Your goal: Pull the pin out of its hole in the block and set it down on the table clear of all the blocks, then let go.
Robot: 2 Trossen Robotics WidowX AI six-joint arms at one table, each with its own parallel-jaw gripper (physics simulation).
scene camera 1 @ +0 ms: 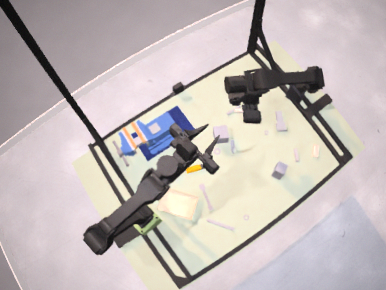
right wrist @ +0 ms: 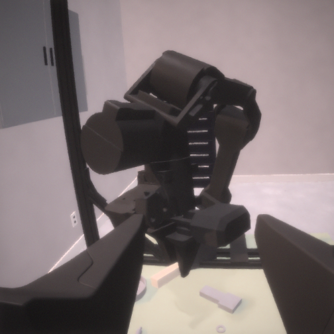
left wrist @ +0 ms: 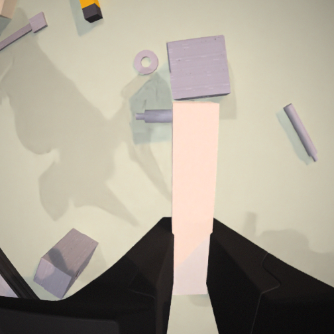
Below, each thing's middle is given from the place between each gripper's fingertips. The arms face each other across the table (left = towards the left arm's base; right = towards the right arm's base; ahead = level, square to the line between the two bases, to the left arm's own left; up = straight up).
Right now my left hand is 40 cm to the left of the pale tray (scene camera 1: pixel 174 202), 23 cm above it and 5 cm short of it.
The pale tray lies 3 cm ahead of my right hand, 20 cm to the right of it and 41 cm below it.
